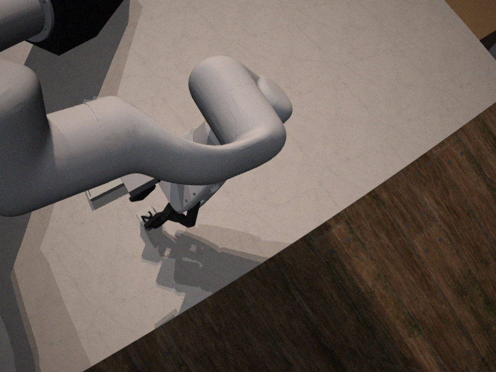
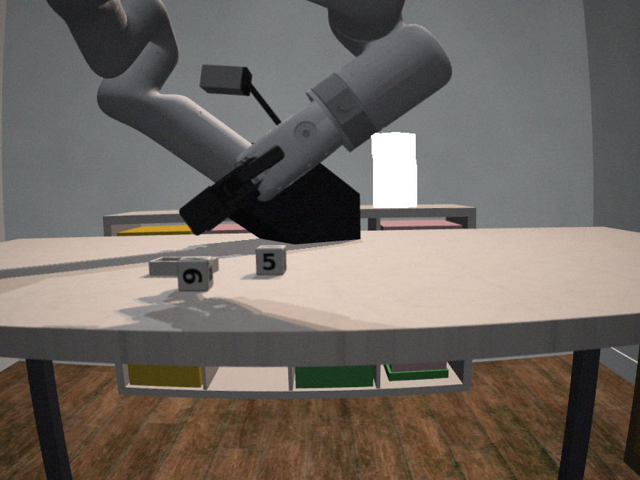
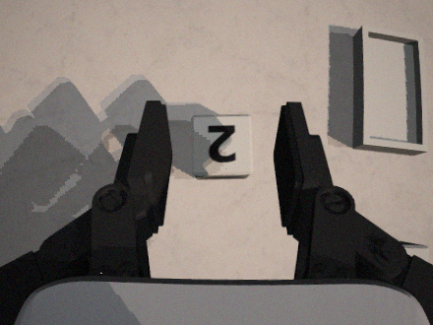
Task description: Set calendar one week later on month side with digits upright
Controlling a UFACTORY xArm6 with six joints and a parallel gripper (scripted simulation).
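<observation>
Right now the white cube is 2 cm to the right of my hand and 6 cm below it. Round my hand: grey tray 12 cm behind, 2 cm to the right, 7 cm below.
</observation>
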